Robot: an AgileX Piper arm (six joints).
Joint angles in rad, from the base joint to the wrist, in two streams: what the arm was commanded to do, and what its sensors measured. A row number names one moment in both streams.
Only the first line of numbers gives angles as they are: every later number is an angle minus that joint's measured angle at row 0.
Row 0, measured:
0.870, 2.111, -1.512, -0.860, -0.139, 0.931
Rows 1 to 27, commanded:
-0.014, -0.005, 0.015, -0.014, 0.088, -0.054
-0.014, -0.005, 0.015, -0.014, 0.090, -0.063
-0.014, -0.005, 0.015, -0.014, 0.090, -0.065
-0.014, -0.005, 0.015, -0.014, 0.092, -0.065
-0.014, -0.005, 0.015, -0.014, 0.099, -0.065
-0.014, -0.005, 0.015, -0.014, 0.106, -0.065
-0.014, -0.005, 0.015, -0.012, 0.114, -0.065
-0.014, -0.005, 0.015, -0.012, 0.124, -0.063
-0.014, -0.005, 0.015, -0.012, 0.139, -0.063
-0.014, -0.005, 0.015, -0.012, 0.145, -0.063
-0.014, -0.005, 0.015, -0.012, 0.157, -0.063
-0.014, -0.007, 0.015, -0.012, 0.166, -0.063
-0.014, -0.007, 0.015, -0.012, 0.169, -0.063
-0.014, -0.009, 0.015, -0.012, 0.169, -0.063
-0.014, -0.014, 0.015, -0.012, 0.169, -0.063
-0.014, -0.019, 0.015, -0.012, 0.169, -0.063
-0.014, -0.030, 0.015, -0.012, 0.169, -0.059
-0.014, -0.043, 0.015, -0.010, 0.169, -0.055
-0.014, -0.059, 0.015, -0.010, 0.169, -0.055
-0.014, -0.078, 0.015, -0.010, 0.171, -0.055
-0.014, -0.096, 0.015, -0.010, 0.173, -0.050
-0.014, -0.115, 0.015, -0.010, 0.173, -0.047
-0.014, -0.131, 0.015, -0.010, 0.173, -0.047
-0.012, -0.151, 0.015, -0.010, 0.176, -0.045
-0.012, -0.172, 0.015, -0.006, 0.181, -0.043
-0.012, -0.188, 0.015, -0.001, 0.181, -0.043
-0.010, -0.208, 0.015, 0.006, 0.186, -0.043
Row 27, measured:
-0.004, -0.122, 0.015, -0.004, 0.172, -0.043
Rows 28 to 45, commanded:
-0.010, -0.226, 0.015, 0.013, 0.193, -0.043
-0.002, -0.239, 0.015, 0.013, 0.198, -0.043
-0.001, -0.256, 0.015, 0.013, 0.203, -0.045
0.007, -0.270, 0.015, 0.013, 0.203, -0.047
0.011, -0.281, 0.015, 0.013, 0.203, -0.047
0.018, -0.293, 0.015, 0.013, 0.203, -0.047
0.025, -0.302, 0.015, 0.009, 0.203, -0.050
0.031, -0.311, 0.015, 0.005, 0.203, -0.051
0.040, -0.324, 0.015, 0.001, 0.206, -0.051
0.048, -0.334, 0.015, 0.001, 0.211, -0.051
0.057, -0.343, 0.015, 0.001, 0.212, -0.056
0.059, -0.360, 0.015, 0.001, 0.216, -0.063
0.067, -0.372, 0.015, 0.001, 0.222, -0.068
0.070, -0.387, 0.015, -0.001, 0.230, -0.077
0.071, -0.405, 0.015, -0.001, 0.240, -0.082
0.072, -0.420, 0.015, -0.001, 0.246, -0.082
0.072, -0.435, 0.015, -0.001, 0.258, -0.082
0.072, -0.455, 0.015, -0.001, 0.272, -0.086
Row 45, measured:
0.068, -0.383, 0.015, 0.005, 0.228, -0.067
